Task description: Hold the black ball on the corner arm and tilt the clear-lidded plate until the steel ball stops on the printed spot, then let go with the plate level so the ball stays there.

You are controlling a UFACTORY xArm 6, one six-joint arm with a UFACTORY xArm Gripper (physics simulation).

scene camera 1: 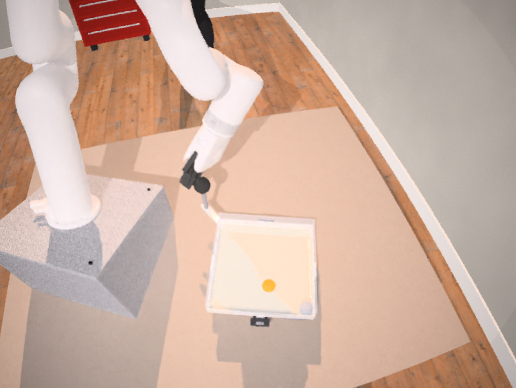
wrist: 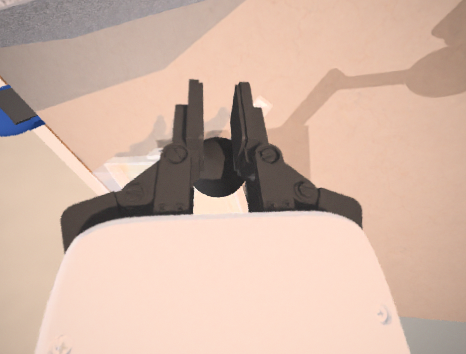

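The clear-lidded plate (scene camera 1: 250,218) has a pale rim and an orange printed spot (scene camera 1: 268,285) right of and below its middle. The steel ball (scene camera 1: 306,307) lies in the plate's lower right corner, apart from the spot. A bent corner arm (scene camera 1: 212,213) runs from the upper left corner to the black ball (scene camera 1: 202,185) (wrist: 218,175). My gripper (scene camera 1: 187,182) (wrist: 217,101) is at the black ball, its fingers slightly apart and not closed on anything. In the wrist view the ball shows behind the gap, its sides partly hidden by the fingers. Whether they touch is unclear.
A grey pedestal (scene camera 1: 135,250) carries the robot left of the plate. A small black block (scene camera 1: 260,321) is at the plate's lower edge. A red cabinet (scene camera 1: 112,25) stands at the back. A blue object (wrist: 15,128) shows at the wrist view's left edge.
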